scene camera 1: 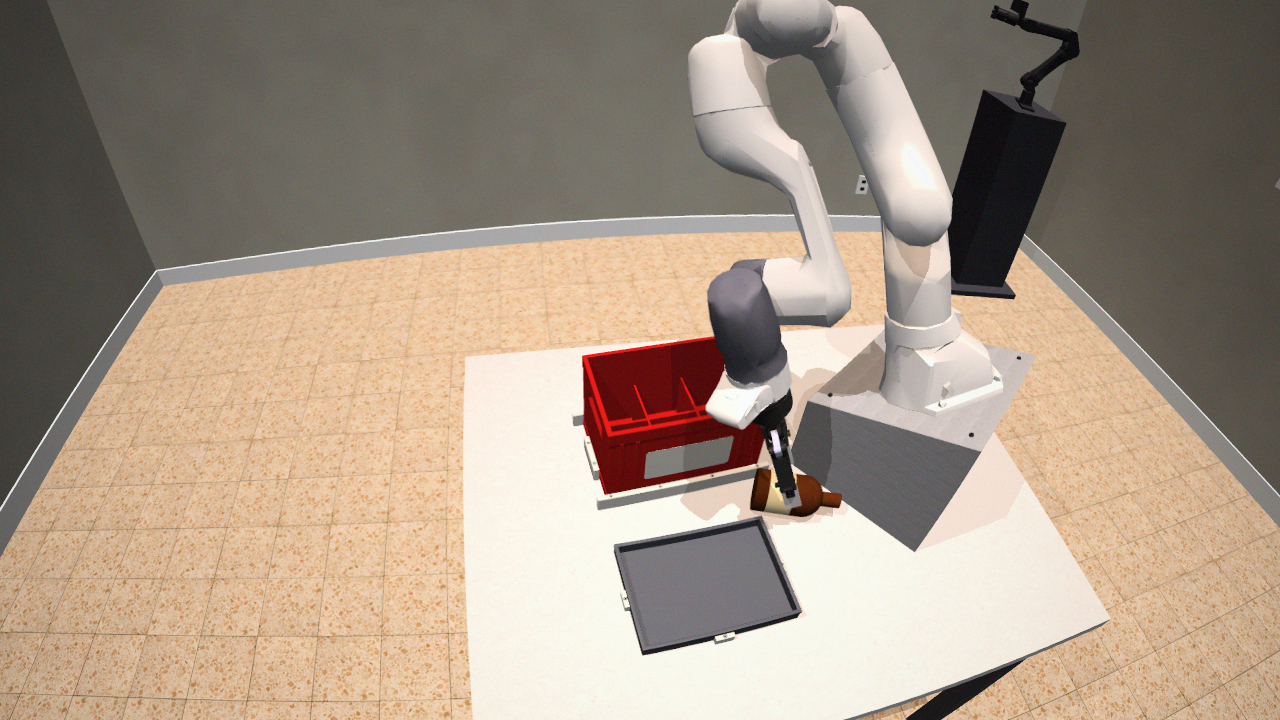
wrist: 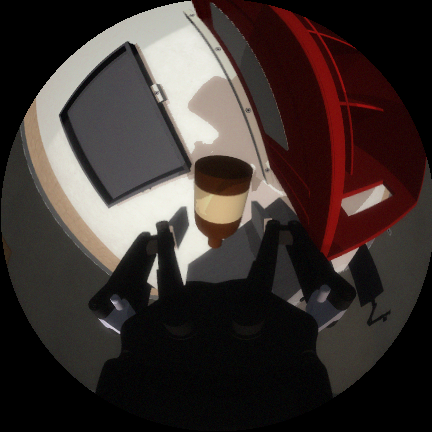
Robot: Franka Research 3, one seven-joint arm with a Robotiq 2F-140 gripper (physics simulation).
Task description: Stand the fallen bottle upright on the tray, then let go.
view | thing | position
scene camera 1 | my gripper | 789, 484
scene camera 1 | brown bottle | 765, 497
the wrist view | my gripper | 218, 212
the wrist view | brown bottle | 221, 183
